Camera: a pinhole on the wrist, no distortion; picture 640 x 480 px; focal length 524.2 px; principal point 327.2 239.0 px. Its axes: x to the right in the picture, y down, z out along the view. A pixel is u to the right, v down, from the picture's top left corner.
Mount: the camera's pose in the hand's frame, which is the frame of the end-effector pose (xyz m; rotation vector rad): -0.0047 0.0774 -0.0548 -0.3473 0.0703 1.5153
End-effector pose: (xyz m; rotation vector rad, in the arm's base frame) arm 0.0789 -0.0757 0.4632 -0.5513 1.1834 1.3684
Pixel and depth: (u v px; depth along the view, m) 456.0 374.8 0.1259
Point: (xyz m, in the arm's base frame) -0.0246 -0.0282 0.5761
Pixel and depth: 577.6 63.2 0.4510
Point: -0.2018 0.3416 0.6491
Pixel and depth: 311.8 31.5 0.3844
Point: 0.0163 0.2897 0.5742
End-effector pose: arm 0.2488 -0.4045 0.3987 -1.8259 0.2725 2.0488
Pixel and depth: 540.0 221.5 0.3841
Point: -0.1280 -0.6055 0.4470
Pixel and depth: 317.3 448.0 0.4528
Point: -0.1217 -0.4849 0.6806
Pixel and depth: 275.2 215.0 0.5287
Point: -0.2362 -0.3867 0.5167
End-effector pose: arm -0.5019 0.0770 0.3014 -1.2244 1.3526 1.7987
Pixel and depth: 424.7 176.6 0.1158
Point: -0.6242 0.0849 0.3674
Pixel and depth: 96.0 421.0 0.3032
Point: -0.5395 0.3145 0.4836
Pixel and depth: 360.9 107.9 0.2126
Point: -0.6813 0.1726 0.3619
